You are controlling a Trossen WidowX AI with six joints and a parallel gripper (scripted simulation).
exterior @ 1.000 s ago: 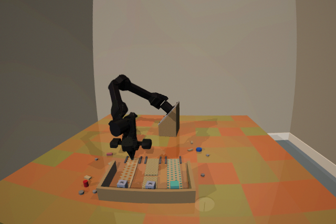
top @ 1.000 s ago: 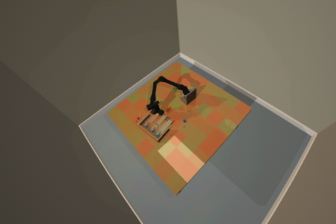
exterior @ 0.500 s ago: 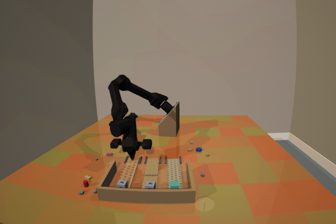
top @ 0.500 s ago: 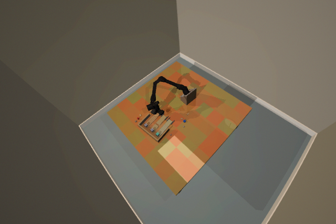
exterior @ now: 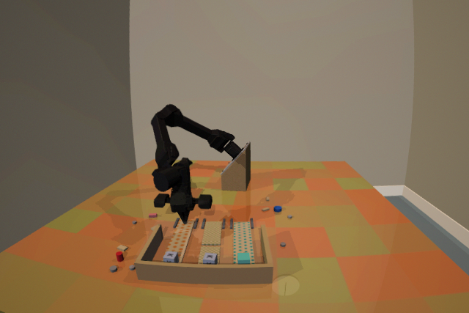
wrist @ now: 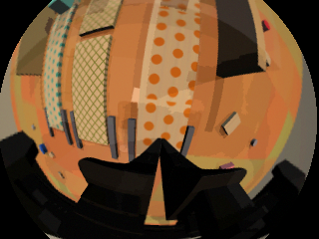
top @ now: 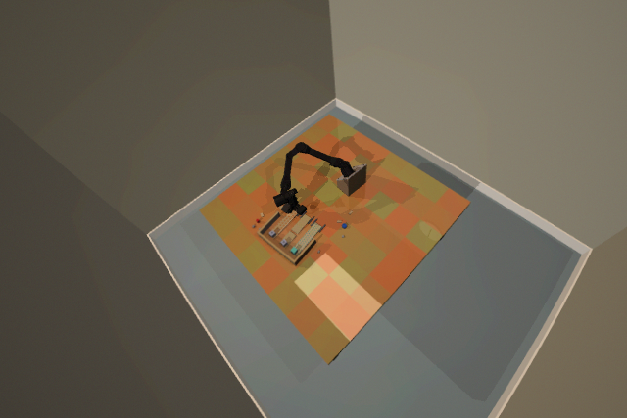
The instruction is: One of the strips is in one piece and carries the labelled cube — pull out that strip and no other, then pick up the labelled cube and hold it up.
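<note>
Right now the strip is 10 cm ahead of my gripper tip and 2 cm to the left of it. Also, from my gripper tip: pink piece 14 cm to the right, 3 cm behind; red cylinder 23 cm ahead, 11 cm to the right, 1 cm above; blue disc 31 cm to the left, 16 cm behind.
</note>
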